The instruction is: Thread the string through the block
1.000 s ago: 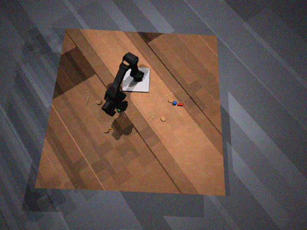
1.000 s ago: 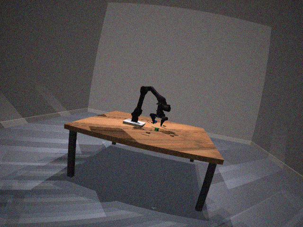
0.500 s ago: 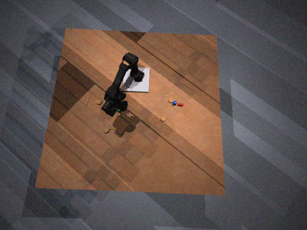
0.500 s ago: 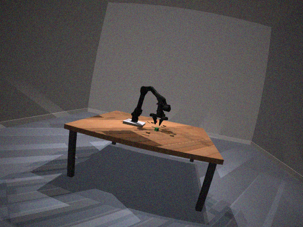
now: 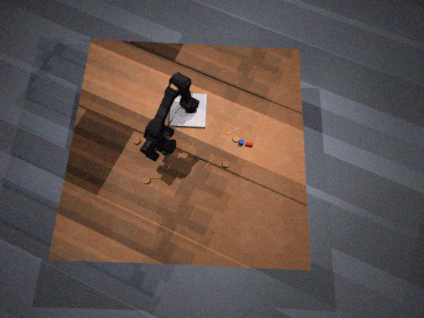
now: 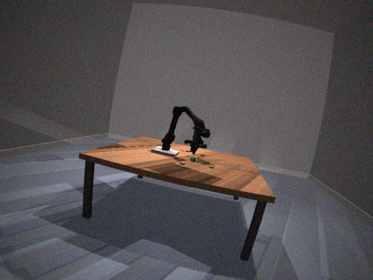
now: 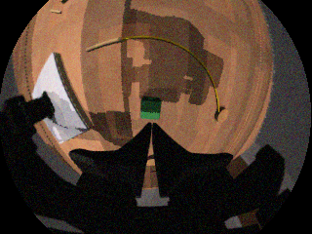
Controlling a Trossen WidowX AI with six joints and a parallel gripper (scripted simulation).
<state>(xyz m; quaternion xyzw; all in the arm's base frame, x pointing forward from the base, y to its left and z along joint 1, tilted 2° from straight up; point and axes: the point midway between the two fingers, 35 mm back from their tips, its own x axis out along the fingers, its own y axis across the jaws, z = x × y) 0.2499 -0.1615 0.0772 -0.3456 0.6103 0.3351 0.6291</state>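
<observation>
My gripper tip is 1 cm to the right of the green block and 5 cm above it. Also, from my gripper tip: round wooden button: 16 cm ahead, 9 cm to the right, 5 cm below; blue piece: 3 cm behind, 43 cm to the left, 4 cm below; thin wooden stick: 1 cm behind, 15 cm to the left, 6 cm below.
</observation>
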